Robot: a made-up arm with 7 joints. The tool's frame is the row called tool. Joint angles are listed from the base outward.
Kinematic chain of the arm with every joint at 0, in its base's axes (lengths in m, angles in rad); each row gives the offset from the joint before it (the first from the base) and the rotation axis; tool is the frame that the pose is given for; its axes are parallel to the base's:
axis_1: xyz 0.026 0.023 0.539 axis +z
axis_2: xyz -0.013 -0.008 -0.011 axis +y
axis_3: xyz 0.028 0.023 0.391 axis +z
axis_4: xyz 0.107 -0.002 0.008 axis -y
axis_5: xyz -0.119 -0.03 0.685 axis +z
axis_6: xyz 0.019 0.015 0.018 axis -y
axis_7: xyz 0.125 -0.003 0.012 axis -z
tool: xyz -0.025 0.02 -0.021
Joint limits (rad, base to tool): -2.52..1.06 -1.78..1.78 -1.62..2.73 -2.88..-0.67 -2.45..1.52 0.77..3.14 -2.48..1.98
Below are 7 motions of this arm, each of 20 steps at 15 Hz.
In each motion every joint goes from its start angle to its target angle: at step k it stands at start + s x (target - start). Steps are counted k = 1, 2, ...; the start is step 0. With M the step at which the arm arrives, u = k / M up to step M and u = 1 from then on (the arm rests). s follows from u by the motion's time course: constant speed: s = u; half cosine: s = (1 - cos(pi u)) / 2; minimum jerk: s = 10 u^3 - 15 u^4 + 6 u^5.
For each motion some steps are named. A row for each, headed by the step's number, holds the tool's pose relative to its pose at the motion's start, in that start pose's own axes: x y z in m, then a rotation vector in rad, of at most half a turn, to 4 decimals.
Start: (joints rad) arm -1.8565 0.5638 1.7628 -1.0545 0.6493 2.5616 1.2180
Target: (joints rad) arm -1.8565 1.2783 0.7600 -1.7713 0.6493 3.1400 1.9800
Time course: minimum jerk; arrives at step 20
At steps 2, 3, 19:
2: 0.0122 -0.0006 0.0029 0.0038 -0.0109 -0.0136
3: 0.0381 -0.0023 0.0091 0.0118 -0.0338 -0.0423
19: 0.9006 -0.8809 0.6322 0.5220 -1.2690 -1.5964

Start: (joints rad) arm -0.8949 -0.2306 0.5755 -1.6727 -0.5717 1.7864 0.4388
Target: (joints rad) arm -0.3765 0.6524 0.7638 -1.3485 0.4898 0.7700 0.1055
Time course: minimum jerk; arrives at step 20
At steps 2, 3, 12, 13, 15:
2: 0.0002 0.0052 -0.0018 0.0099 0.0133 0.0069
3: 0.0003 0.0163 -0.0055 0.0307 0.0413 0.0219
12: -0.1543 0.4511 -0.0535 0.6977 1.0846 0.8945
13: -0.1922 0.4996 -0.0471 0.7696 1.2142 1.0364
15: -0.2577 0.5699 -0.0330 0.8814 1.4198 1.2716

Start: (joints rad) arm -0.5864 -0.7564 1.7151 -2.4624 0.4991 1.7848 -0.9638
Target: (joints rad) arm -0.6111 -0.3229 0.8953 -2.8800 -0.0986 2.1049 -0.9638
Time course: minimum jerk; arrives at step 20
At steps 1, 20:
1: -0.0006 -0.0004 0.0000 0.0001 -0.0003 -0.0005
20: -0.3638 -0.1316 -0.3434 0.3121 -0.1435 -0.2163

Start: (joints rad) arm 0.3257 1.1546 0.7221 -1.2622 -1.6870 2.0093 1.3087
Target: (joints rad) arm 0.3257 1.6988 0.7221 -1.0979 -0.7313 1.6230 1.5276
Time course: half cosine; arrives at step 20
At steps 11, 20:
11: -0.2007 0.0724 -0.1487 -0.1544 0.7991 -0.2355
20: -0.3902 0.1110 -0.2190 -0.3553 1.3812 -0.3050

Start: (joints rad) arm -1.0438 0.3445 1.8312 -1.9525 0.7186 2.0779 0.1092
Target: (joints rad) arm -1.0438 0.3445 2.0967 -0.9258 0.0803 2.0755 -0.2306
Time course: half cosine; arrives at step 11
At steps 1, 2, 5, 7, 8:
1: -0.0004 0.0148 0.0093 -0.0032 -0.0128 0.0293
2: -0.0037 0.0573 0.0371 -0.0129 -0.0513 0.1139
5: -0.0795 0.2826 0.2158 -0.0769 -0.3102 0.5791
7: -0.1986 0.4133 0.3698 -0.1373 -0.5577 0.8956
8: -0.2618 0.4519 0.4370 -0.1660 -0.6752 1.0123

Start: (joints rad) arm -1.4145 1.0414 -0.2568 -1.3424 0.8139 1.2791 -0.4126
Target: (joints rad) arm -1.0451 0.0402 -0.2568 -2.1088 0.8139 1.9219 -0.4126
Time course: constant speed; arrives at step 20
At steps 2, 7, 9, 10, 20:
2: -0.0231 0.0591 0.0080 -0.0361 -0.0589 0.0333
7: -0.0939 0.1974 0.0097 -0.1117 -0.2013 0.1256
9: -0.1268 0.2476 0.0036 -0.1361 -0.2560 0.1655
10: -0.1441 0.2714 -0.0007 -0.1470 -0.2828 0.1861
20: -0.3368 0.4512 -0.0821 -0.2105 -0.5302 0.4064

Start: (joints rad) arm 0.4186 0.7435 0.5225 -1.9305 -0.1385 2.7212 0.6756
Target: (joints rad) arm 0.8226 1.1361 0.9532 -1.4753 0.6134 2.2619 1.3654
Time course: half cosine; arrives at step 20
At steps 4, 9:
4: -0.0236 0.0553 -0.0168 0.0329 0.0804 -0.0797
9: -0.1300 0.2282 -0.0638 0.0897 0.4129 -0.3467

